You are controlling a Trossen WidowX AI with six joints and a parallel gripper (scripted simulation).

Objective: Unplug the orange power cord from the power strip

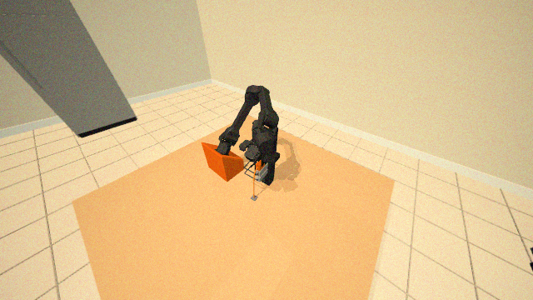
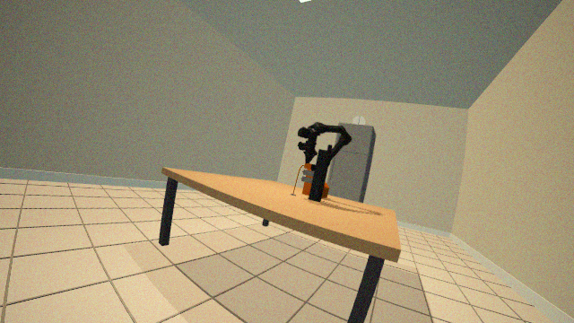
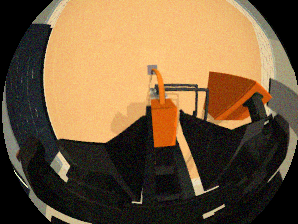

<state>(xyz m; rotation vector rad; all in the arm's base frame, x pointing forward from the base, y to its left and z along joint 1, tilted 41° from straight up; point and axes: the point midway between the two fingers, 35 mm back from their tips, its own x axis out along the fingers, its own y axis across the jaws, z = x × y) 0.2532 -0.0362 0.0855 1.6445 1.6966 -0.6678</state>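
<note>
My gripper tip is now 3 cm to the right of the orange plug and 1 cm past it.
</note>
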